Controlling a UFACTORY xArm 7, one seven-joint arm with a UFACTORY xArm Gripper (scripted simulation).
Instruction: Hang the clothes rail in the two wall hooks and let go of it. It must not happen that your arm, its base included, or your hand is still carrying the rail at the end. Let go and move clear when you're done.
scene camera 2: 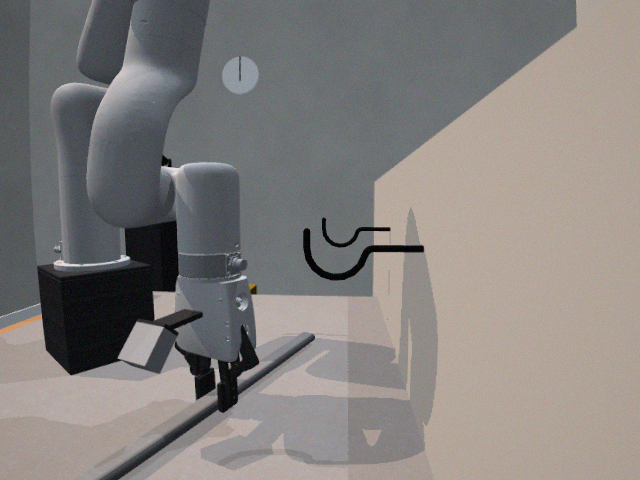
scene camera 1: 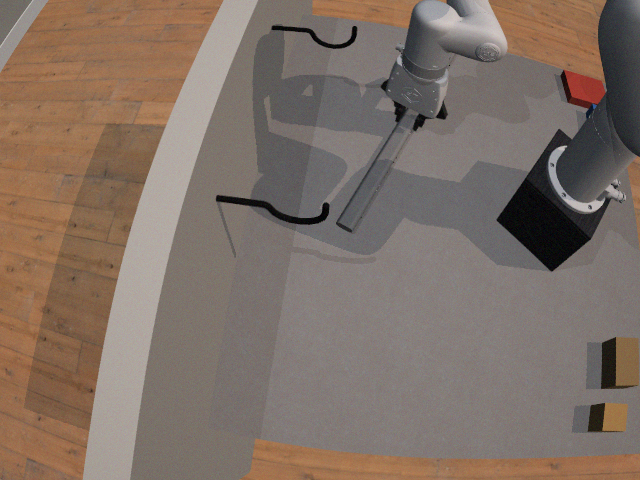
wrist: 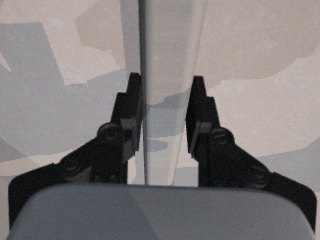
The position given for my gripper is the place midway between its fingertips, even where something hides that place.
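Observation:
My gripper (scene camera 2: 217, 403) (scene camera 1: 408, 121) (wrist: 165, 92). Beige wall (scene camera 2: 509, 329).

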